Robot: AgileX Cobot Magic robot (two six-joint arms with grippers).
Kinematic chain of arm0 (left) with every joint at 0, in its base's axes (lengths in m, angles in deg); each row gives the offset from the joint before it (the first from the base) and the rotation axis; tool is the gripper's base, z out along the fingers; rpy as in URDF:
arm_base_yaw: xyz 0 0 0.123 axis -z
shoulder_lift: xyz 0 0 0 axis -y
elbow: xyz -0.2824 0 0.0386 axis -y
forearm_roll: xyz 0.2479 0 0.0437 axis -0.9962 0 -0.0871
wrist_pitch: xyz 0 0 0 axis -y
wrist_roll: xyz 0.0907 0 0.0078 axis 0.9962 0 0.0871
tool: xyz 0 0 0 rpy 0 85 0
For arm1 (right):
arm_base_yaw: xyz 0 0 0.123 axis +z
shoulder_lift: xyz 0 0 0 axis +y
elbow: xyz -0.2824 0 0.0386 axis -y
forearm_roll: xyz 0.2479 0 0.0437 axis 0.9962 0 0.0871
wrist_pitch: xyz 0 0 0 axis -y
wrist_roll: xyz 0.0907 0 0.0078 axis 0.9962 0 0.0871
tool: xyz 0 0 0 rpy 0 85 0
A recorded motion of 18 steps. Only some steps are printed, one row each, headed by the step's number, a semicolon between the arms.
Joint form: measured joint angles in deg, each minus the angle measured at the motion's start. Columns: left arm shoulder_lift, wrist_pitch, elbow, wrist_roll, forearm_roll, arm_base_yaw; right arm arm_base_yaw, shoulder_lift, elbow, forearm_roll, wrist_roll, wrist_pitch.
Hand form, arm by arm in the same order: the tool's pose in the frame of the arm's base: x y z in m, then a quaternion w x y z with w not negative. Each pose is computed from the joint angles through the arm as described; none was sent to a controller.
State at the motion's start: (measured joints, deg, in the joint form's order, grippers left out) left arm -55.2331 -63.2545 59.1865 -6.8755 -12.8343 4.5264; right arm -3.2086 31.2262 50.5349 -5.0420 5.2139 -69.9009
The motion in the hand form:
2: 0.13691 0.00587 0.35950 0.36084 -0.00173 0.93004 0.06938; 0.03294 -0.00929 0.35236 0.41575 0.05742 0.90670 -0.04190
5: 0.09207 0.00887 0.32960 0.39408 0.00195 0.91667 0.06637; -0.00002 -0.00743 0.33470 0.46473 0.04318 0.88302 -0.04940
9: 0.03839 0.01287 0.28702 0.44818 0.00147 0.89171 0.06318; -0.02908 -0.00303 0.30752 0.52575 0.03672 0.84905 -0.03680
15: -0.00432 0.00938 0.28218 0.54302 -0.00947 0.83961 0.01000; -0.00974 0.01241 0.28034 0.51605 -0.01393 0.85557 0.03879
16: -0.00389 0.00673 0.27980 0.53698 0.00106 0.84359 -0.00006; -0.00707 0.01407 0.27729 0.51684 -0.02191 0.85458 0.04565
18: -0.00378 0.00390 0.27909 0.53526 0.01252 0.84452 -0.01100; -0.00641 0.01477 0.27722 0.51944 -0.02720 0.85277 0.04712
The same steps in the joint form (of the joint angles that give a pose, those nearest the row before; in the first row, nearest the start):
2: 8.48 3.38 -6.07 0.00 0.63 0.00; 0.00 -7.79 -3.04 0.06 -1.60 0.00
5: 21.26 5.67 -16.96 0.40 0.74 0.00; 0.00 -18.34 -7.45 0.06 -3.55 0.23
9: 40.05 5.79 -28.93 1.10 0.92 -0.01; 0.00 -30.71 -13.06 1.89 -4.13 1.49
15: 55.46 4.53 -30.19 1.26 6.19 0.00; 0.00 -31.46 -20.63 13.41 -9.57 6.59
16: 55.46 4.18 -30.54 2.64 8.14 0.00; 0.00 -31.46 -21.60 14.78 -10.72 7.56
18: 55.46 4.18 -30.65 4.13 10.20 0.00; 0.00 -31.46 -21.77 15.36 -11.46 8.02

